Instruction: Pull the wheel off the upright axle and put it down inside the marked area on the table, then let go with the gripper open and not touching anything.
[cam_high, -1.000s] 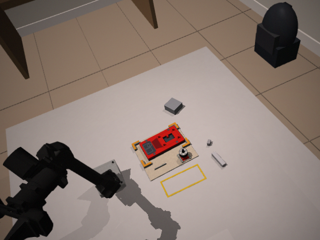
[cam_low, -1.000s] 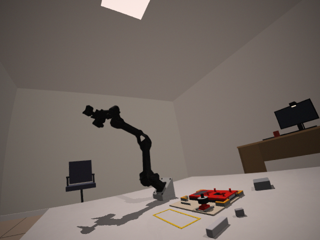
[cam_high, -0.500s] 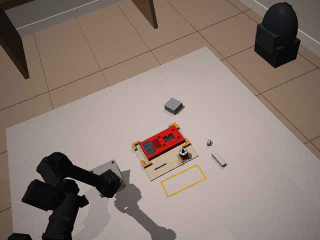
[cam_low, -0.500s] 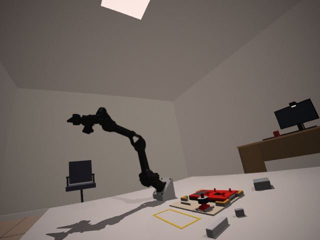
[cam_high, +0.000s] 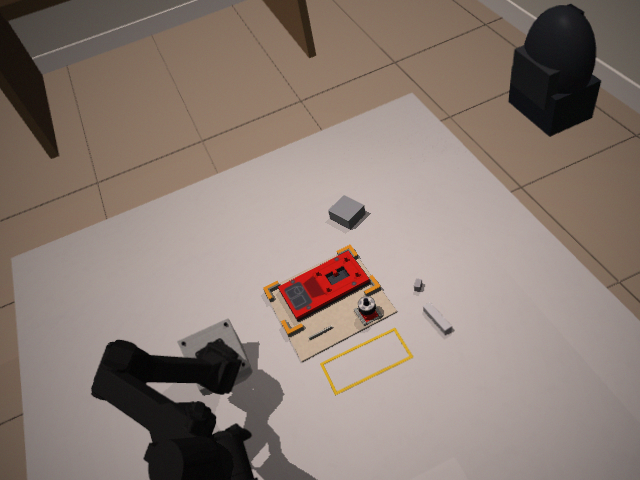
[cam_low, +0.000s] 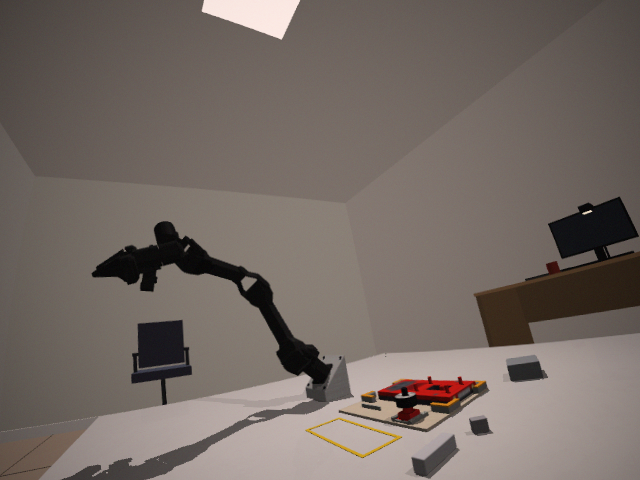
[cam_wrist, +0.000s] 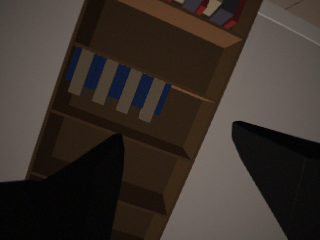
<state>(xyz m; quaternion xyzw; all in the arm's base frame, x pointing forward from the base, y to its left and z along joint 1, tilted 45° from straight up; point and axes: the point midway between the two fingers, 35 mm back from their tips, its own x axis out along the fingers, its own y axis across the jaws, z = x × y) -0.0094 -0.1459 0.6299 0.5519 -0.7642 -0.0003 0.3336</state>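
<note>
My gripper tip is now 520 mm to the right of the wheel, 400 mm short of it and 360 mm above it. The rest, counted from my gripper tip: long grey block (520 mm ahead, 420 mm to the left, 390 mm below); then grey box (820 mm to the left, 510 mm ahead, 380 mm below).
</note>
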